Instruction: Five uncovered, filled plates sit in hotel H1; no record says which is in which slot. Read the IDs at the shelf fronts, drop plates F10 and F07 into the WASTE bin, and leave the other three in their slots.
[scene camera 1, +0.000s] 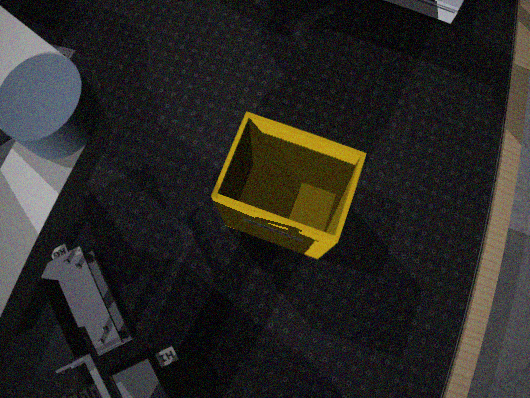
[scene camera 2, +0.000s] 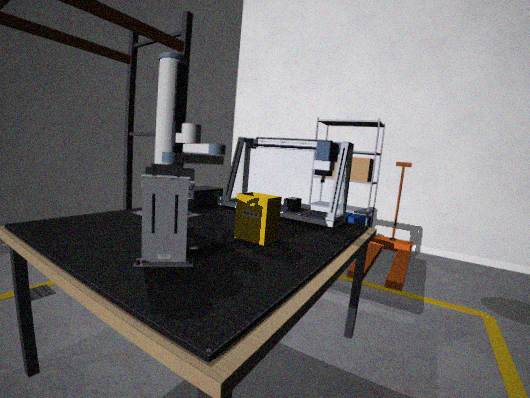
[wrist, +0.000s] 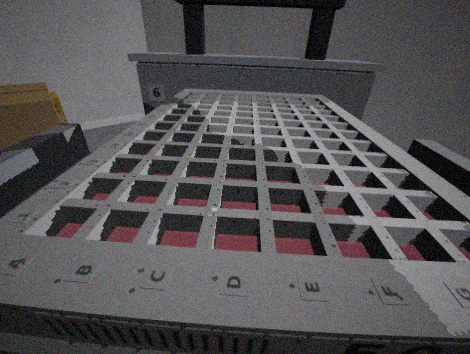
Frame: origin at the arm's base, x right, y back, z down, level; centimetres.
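Where they show: gripper, fingertip midpoint: (wrist: 243, 150).
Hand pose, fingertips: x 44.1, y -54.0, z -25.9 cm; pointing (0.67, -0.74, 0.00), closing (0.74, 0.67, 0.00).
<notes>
Each offset is from my fingertips to the centre of the thing. "pt": to the spot under its first point. Level surfaces: height alone.
Hotel H1 {dz +8.5, dx +1.5, dy -0.9 cm} (scene camera 1: 137, 381) (scene camera 2: 165, 215) is a grey tower with a small H1 label beside it in scene camera 1. In the wrist view its grey upper panel {pt dz -2.8, dx +3.2, dy -2.7 cm} (wrist: 255, 77) stands behind a filled plate {dz -1.3, dx -1.3, dy +1.9 cm} (wrist: 160, 277), which has open wells with red contents and column letters A to G along the near edge. The plate's front ID is mostly cut off at the bottom, and lower plates are hidden. My gripper (wrist: 243, 150) is open, with its fingers apart at the left and right of this plate and holding nothing. The yellow WASTE bin {dz +14.6, dx -41.5, dy -10.6 cm} (scene camera 1: 305, 135) (scene camera 2: 250, 220) stands upright on the table.
The arm (scene camera 1: 40, 95) (scene camera 2: 202, 148) reaches in above the table {dz +24.6 cm} (scene camera 2: 210, 310). A grey stand (scene camera 1: 85, 300) lies near H1. A gantry machine (scene camera 2: 287, 142) stands behind the bin. A brown box (wrist: 25, 112) shows at left in the wrist view, beyond the left finger.
</notes>
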